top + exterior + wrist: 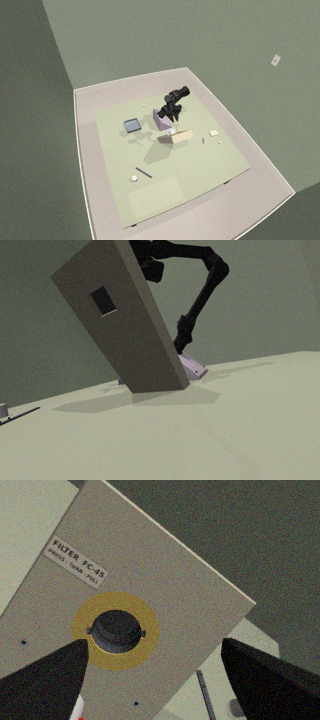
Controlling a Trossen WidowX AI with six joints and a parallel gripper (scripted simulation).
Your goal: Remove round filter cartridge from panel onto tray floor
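The round filter cartridge is 20 mm behind my gripper tip and 160 mm below it. Also, from my gripper tip: white disc: 170 mm ahead, 450 mm to the right, 340 mm below; service panel: 20 mm ahead, 180 mm below; blue-grey tray: 390 mm behind, 250 mm to the right, 350 mm below.
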